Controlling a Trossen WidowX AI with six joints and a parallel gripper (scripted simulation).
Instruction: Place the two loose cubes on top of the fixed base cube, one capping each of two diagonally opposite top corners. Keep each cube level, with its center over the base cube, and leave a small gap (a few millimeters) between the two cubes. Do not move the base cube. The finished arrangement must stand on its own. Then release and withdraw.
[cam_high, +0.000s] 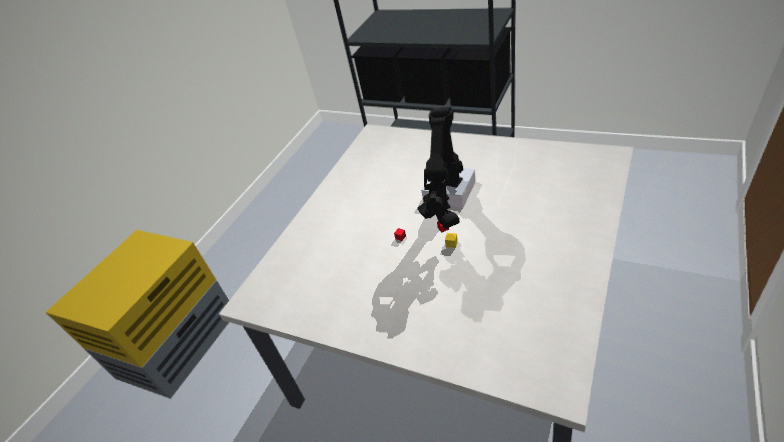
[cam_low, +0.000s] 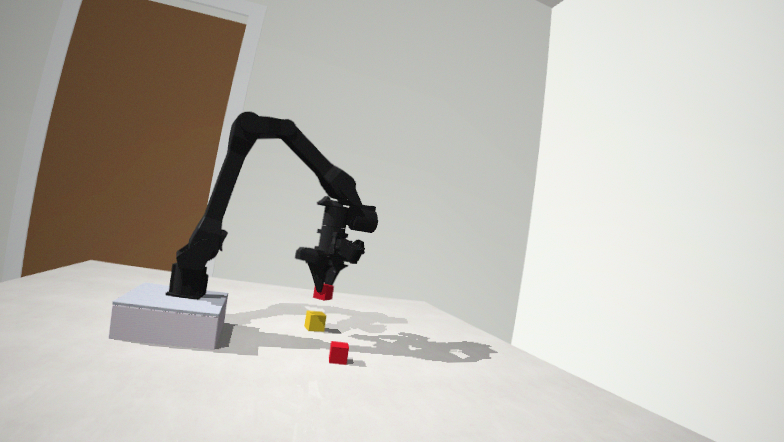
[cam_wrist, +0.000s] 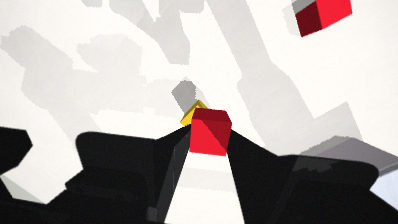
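My gripper tip is 1 cm past the yellow cube, 2 cm to the right of it and 8 cm above it. The rest, counted from my gripper tip: red cube (right at my gripper tip).
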